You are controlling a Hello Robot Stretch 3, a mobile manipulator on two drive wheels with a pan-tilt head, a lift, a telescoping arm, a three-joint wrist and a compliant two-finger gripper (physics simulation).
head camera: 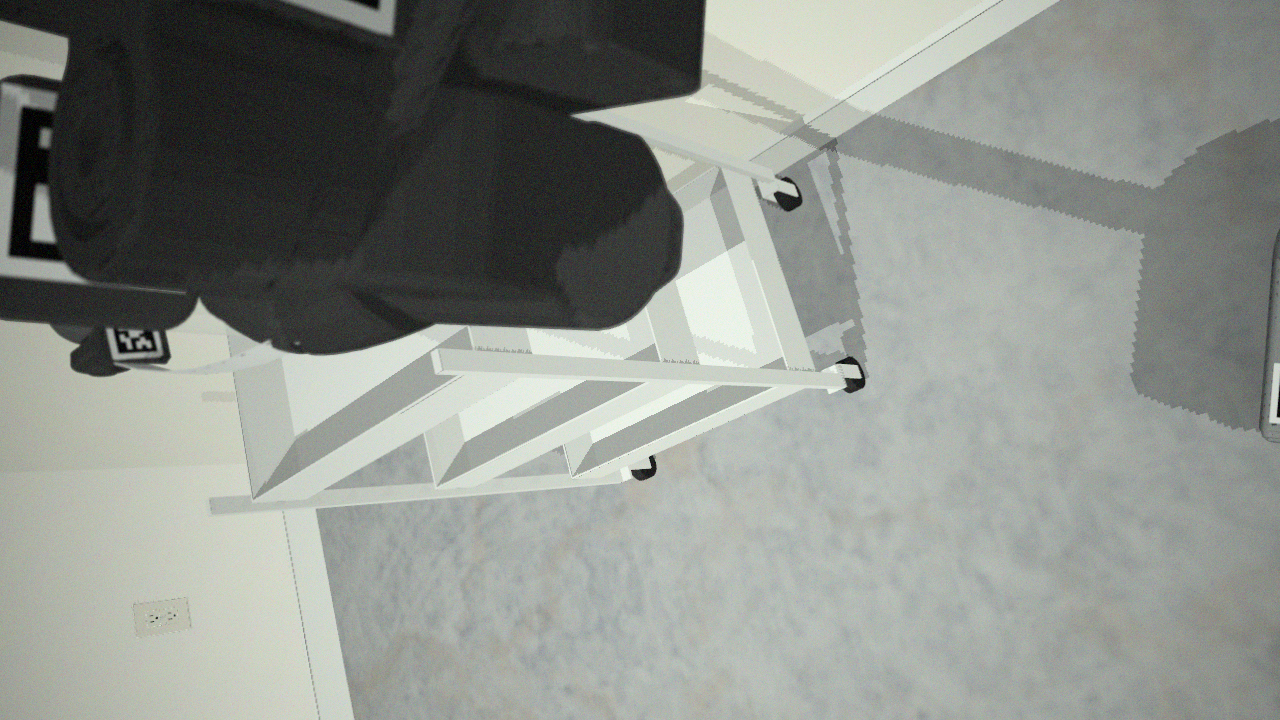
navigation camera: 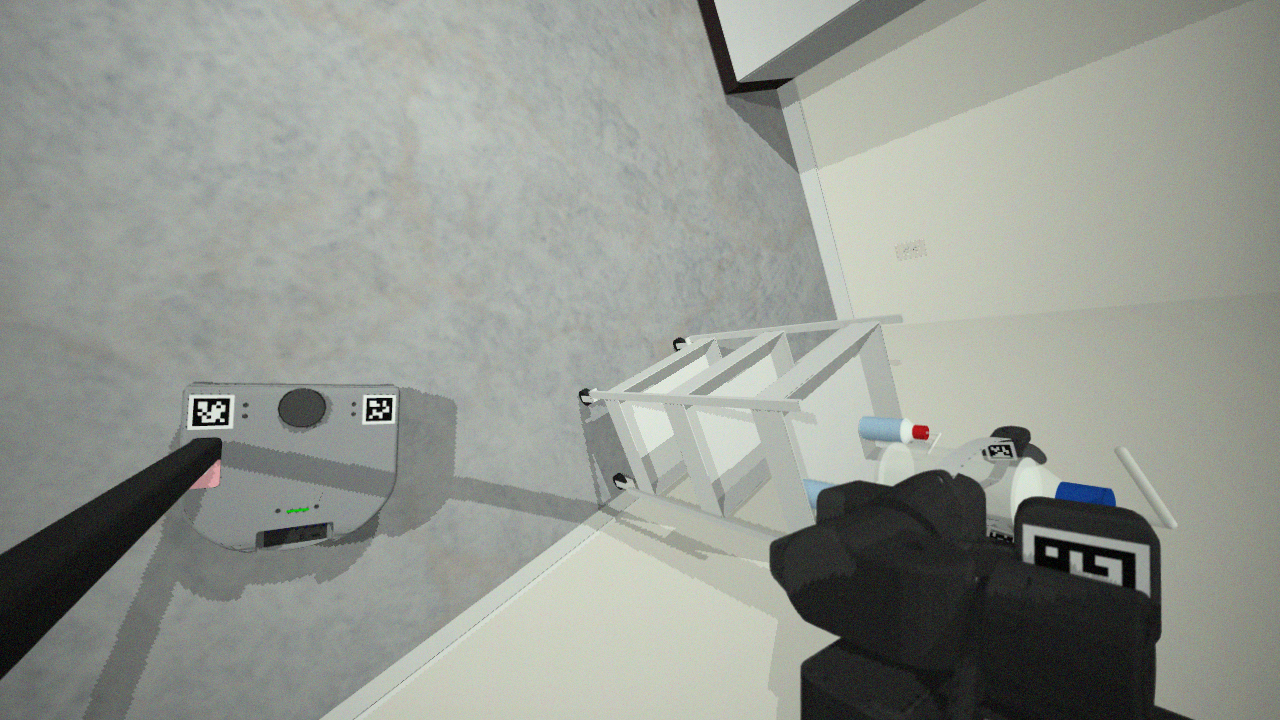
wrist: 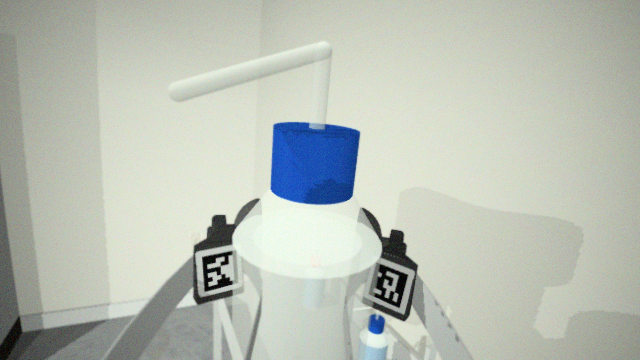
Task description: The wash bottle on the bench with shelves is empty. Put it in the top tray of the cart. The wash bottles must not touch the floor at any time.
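Places are measured from the robot's base along level axes (x ahead, y left, z up), in millimetres.
Where they show: gripper, fingertip midpoint: (navigation camera: 1020,485) (wrist: 307,229); robot's base, origin of the base link: (navigation camera: 302,405).
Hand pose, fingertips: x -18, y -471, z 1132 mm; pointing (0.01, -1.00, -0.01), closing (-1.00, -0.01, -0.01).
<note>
Things, the pixels of their top centre, and the offset from my fingertips. "spot": a spot on its surface instead.
- white cart, surface spot: (head camera: 626,367) (navigation camera: 701,402) spot: dx +42, dy -214, dz -591 mm
- light-blue wash bottle with a red cap, middle of its top: (navigation camera: 940,438) (wrist: 320,248) dx -31, dy -657, dz -296 mm
- second light-blue bottle, middle of its top: (wrist: 373,304) (navigation camera: 885,504) dx -137, dy -401, dz -296 mm
The empty, see-through wash bottle (navigation camera: 1033,488) (wrist: 310,240) has a blue cap and a bent white spout. My gripper (navigation camera: 1000,492) (wrist: 307,229) is shut on it and holds it upright, high at the cart's top end. In the head view the dark wrist hides the bottle, and one fingertip shows at the left. The white cart (head camera: 626,367) (navigation camera: 698,400) has three tiers. Its top tray (head camera: 358,438) (navigation camera: 783,465) is partly hidden behind the wrist. Whether the bottle's base is directly over the tray cannot be told. The bench does not show.
A light-blue wash bottle with a red cap (navigation camera: 881,428) stands in the top tray. A second light-blue bottle (navigation camera: 816,492) (wrist: 374,345), blue-capped, stands there, partly hidden. Walls meet behind the cart. My base (navigation camera: 295,465) is on the floor away from it. A white, dark-edged furniture piece (navigation camera: 778,35) stands farther off.
</note>
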